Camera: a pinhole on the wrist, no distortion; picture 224 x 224 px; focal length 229.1 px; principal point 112.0 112.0 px. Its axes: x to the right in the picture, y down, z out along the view. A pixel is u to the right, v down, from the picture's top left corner.
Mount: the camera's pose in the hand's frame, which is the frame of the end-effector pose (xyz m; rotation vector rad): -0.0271 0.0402 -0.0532 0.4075 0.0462 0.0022
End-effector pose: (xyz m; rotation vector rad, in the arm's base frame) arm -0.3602 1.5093 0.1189 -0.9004 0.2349 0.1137
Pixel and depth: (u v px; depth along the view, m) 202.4 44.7 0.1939
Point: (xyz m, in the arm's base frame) -0.2718 1.5325 0.2305
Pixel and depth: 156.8 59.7 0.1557
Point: -0.3284 1.5344 0.2017
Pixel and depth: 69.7 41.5 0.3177
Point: -0.3642 1.5595 0.3918
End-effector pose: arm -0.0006 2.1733 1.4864 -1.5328 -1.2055 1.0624
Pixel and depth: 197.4 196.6 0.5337
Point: -0.4529 2.4325 1.3353
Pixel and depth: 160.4 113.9 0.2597
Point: -0.1840 2.2444 1.4970
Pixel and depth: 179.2 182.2 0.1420
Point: -0.0808 2.2032 1.4388
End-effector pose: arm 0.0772 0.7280 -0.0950 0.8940 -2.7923 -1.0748
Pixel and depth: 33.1 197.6 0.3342
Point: 0.1060 0.9938 -0.2941
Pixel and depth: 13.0 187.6 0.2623
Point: 0.1282 0.9412 -0.2359
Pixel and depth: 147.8 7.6 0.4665
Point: 0.1324 0.6662 -0.5363
